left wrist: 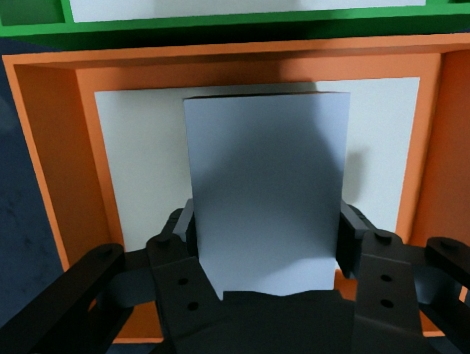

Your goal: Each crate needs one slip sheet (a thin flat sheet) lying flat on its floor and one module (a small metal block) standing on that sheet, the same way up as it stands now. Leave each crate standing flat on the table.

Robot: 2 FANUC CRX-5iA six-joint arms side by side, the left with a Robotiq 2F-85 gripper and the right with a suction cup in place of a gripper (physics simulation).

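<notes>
In the left wrist view my left gripper (268,235) is shut on a module (267,150), a block with a plain grey-blue top face. The module is inside the outline of the orange crate (60,150), over the middle of a pale slip sheet (145,175) that lies flat on the crate floor. Whether the module's underside touches the sheet is hidden. A green crate (150,26) shows at the top edge, with a pale sheet (360,4) inside it. My right suction cup does not show.
The green crate stands close beyond the orange crate's far wall. Orange walls rise to the left and right of my fingers, and the finger linkages reach over the crate's near part. Dark blue table top (25,215) shows at the left.
</notes>
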